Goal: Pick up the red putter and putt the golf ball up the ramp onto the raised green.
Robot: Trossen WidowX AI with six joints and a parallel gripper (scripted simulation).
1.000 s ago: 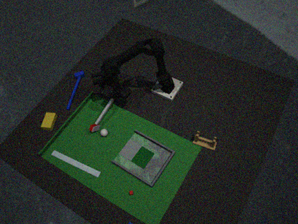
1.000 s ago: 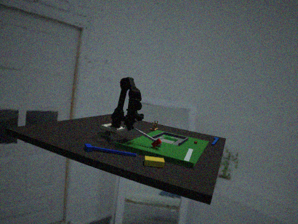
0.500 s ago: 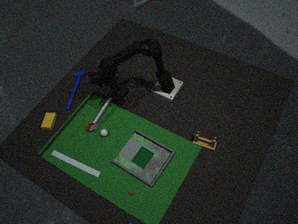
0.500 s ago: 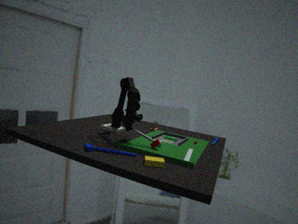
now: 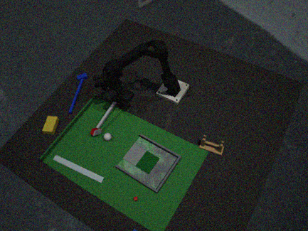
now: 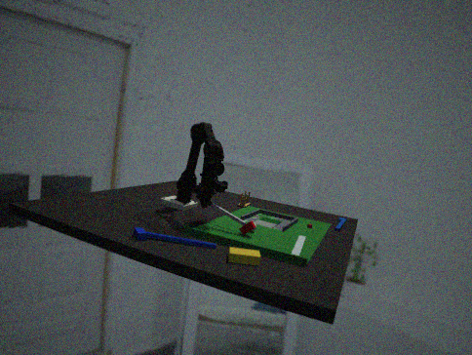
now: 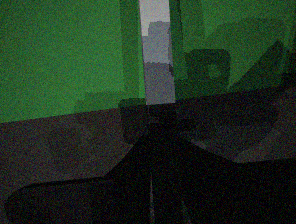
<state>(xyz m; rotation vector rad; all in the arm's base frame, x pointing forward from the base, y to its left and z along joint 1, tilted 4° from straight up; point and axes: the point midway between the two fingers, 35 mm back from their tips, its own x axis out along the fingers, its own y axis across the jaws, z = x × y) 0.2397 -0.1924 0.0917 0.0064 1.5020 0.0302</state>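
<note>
The red putter is 100 mm ahead of my gripper tip and 10 mm to the left of it. The rest, counted from my gripper tip: white golf ball (200 mm ahead, 70 mm to the left, 50 mm below); then blue putter (300 mm to the right, 60 mm below, 60 mm ahead); then green mat (230 mm ahead, 200 mm to the left, 70 mm below).
</note>
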